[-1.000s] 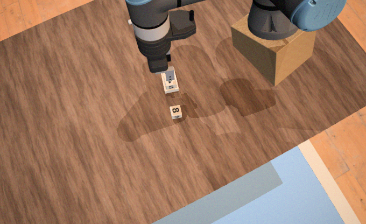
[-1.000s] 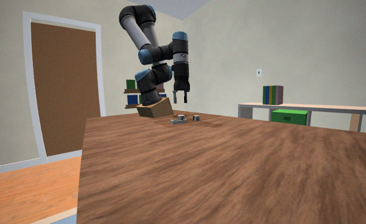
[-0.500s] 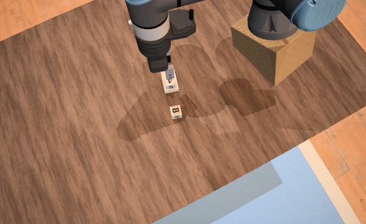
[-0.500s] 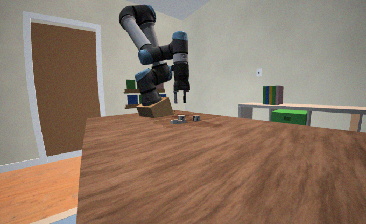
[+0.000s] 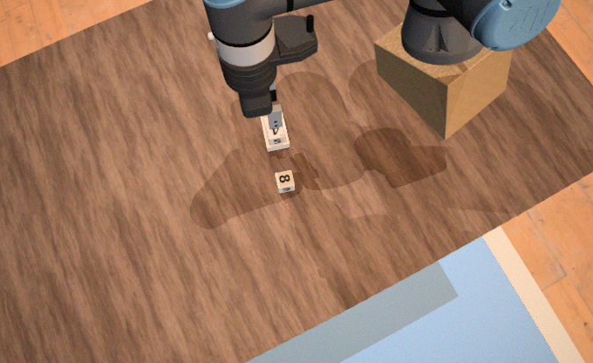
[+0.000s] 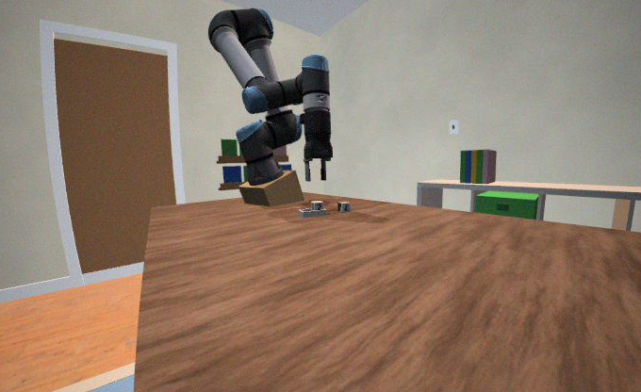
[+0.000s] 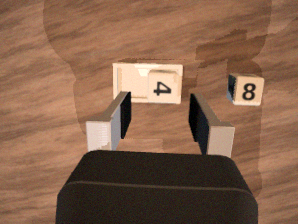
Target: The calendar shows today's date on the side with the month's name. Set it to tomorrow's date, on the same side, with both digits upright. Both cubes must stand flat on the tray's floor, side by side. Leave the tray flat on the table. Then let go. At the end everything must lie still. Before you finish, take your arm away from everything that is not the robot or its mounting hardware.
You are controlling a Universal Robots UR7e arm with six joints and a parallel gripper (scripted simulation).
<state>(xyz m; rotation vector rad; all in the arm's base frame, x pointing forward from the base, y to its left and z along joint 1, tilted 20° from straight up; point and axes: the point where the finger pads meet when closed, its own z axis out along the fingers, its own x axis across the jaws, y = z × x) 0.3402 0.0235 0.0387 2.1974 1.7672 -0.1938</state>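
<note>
My hand is 9 cm above the digit cube. The rest, counted from my hand: calendar tray: 11 cm below, 1 cm to the right.
</note>
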